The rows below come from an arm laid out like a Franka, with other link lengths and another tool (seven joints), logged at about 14 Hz.
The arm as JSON. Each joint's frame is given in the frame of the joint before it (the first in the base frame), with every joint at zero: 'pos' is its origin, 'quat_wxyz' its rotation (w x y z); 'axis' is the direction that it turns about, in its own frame. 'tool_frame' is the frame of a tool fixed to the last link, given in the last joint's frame.
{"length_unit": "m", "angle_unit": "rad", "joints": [
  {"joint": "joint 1", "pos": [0.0, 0.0, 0.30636], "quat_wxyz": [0.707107, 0.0, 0.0, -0.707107], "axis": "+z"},
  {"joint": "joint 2", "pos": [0.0, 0.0, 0.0], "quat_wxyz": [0.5, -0.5, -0.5, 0.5], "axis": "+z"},
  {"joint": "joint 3", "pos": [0.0, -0.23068, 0.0], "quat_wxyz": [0.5, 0.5, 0.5, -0.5], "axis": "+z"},
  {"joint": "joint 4", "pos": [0.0, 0.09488, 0.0], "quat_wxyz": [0.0, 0.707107, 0.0, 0.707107], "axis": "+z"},
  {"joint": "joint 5", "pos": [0.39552, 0.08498, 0.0], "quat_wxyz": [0.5, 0.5, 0.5, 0.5], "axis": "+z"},
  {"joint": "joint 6", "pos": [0.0, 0.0, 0.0], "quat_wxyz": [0.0, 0.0, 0.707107, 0.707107], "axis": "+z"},
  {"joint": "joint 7", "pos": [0.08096, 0.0, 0.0], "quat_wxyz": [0.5, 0.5, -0.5, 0.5], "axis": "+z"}
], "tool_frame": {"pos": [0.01, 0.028, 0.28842], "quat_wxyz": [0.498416, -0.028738, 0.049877, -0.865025]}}
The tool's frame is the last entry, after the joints.
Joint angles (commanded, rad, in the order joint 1, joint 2, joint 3, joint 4, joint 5, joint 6, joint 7), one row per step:
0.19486, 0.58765, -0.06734, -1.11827, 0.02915, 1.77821, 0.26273
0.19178, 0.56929, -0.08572, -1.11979, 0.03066, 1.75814, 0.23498
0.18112, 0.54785, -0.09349, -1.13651, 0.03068, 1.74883, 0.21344
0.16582, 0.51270, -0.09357, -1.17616, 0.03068, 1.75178, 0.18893
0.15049, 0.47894, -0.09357, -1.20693, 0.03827, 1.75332, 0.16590
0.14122, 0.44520, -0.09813, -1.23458, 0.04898, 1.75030, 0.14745
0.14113, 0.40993, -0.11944, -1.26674, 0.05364, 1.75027, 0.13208
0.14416, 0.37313, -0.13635, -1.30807, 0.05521, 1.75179, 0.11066
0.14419, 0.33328, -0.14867, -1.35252, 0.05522, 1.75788, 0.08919
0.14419, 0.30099, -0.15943, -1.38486, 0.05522, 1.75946, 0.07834
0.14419, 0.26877, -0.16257, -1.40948, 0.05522, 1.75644, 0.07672
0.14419, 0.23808, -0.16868, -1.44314, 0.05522, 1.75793, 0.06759
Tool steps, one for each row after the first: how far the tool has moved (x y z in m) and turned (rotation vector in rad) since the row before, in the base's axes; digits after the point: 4 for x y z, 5 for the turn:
-0.0021, -0.0143, 0.0107, -0.00958, 0.00174, 0.00871
-0.0031, -0.0133, 0.0061, -0.00439, 0.00423, 0.00328
-0.0044, -0.0121, 0.0050, 0.00098, 0.00213, 0.00726
-0.0033, -0.0095, 0.0079, 0.00906, -0.00357, 0.00543
-0.0043, -0.0072, 0.0090, 0.01039, -0.00258, 0.00270
-0.0045, -0.0132, 0.0083, -0.00165, -0.00399, -0.00609
-0.0067, -0.0096, 0.0047, -0.00217, 0.00229, 0.00658
-0.0064, -0.0091, 0.0051, -0.00052, -0.00188, 0.00766
-0.0056, -0.0075, 0.0054, 0.00055, -0.00178, -0.00096
-0.0053, -0.0022, 0.0083, 0.00393, -0.00441, -0.00248
-0.0064, -0.0044, 0.0032, 0.00267, 0.00144, 0.00177

